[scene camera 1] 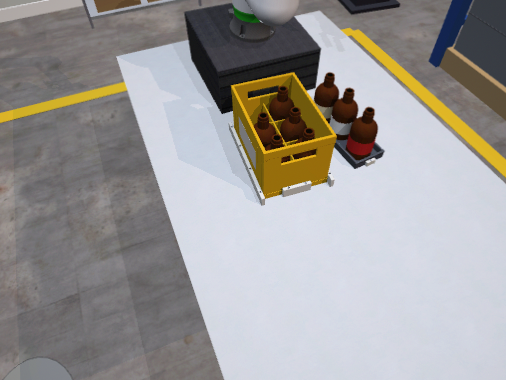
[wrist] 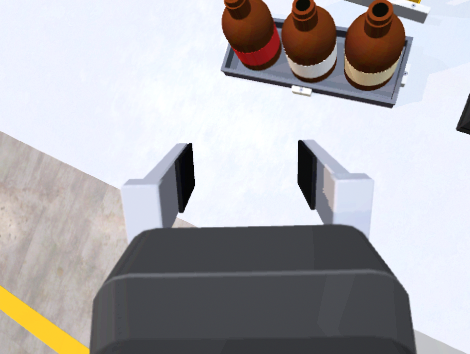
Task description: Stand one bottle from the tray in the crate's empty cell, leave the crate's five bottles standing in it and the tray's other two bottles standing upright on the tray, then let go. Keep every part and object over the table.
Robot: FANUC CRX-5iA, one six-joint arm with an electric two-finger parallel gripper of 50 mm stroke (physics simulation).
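Frame: origin at the arm's base, x ahead, y left, z up, level; millimetres.
Seen in the pictures: gripper, fingertip midpoint: point(wrist: 245, 163); arm's base, origin of the base link: point(scene camera 1: 252, 29).
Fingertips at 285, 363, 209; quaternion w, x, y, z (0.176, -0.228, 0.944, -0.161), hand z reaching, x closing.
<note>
Pixels of each thing's top centre, then the offset from my fingertips to it, as dx, dy, dz. "spot": a spot on its surface instead. Level surfaces: height alone.
- yellow crate, middle of its top: point(scene camera 1: 280, 108) +129, -411, -201
- dark tray, middle of its top: point(wrist: 310, 54) point(scene camera 1: 341, 127) +99, -197, -351
- white label, surface spot: point(wrist: 310, 45) spot: +78, -173, -262
- cream label, surface spot: point(wrist: 374, 50) spot: +3, -194, -259
- stop block, surface spot: point(scene camera 1: 296, 188) spot: +277, -411, -352
- white table, its level: dz -377
A yellow crate point(scene camera 1: 298, 172) stands on the table with several brown bottles upright in its cells; its front wall partly hides the near ones. The dark tray point(scene camera 1: 356, 164) point(wrist: 260, 79) lies beside it. On the tray stand three brown bottles upright: one with a red label point(scene camera 1: 362, 135) point(wrist: 256, 40), one with a white label point(scene camera 1: 344, 116) point(wrist: 310, 45) in the middle, and one with a cream label point(scene camera 1: 326, 95) point(wrist: 374, 50). My gripper point(wrist: 245, 163) is open and empty; in the wrist view the tray and its bottles show beyond the fingertips. The fingers do not show in the scene view.
A dark slatted pedestal point(scene camera 1: 270, 67) carries the arm's base behind the crate. White guide rails point(scene camera 1: 247, 165) and a stop block point(scene camera 1: 296, 188) edge the crate. The white table point(scene camera 1: 320, 280) has its long left edge beside the grey floor. Yellow floor lines run outside it.
</note>
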